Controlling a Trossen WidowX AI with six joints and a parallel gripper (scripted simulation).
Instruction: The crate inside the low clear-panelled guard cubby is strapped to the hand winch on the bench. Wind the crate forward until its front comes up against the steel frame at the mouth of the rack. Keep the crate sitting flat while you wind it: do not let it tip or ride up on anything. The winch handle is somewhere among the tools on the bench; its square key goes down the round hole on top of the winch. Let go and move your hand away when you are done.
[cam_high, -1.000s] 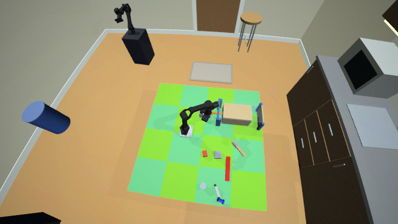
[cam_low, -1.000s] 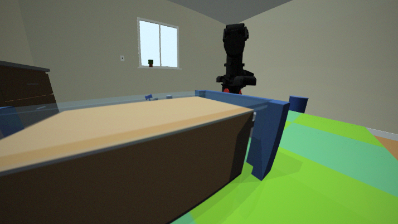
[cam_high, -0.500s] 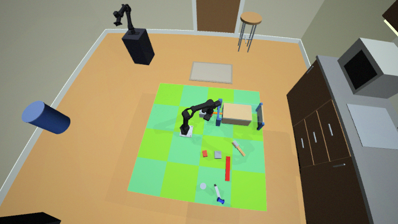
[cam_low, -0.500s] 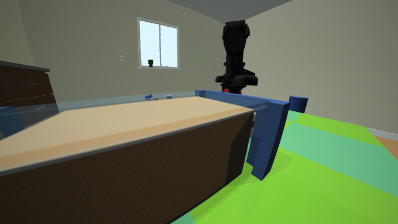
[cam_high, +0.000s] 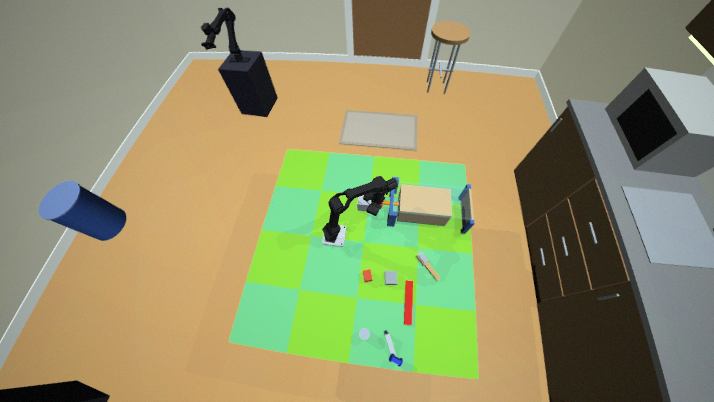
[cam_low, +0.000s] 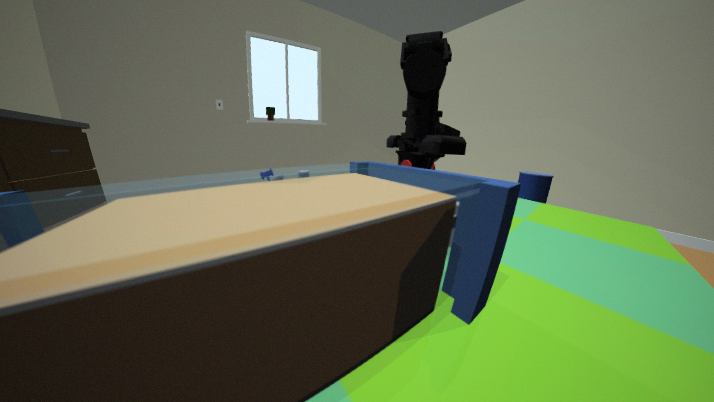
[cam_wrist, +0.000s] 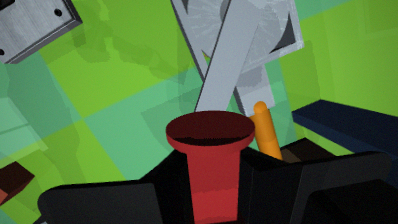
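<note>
Now: the red-knobbed crank handle 3 cm behind my gripper tip, 2 cm to the left of it and 1 cm below it. From my gripper tip the other things lie so: blue steel frame (8 cm ahead, 7 cm to the left, 1 cm below); grey winch (10 cm behind, 8 cm below, 5 cm to the left); red knob (2 cm above).
</note>
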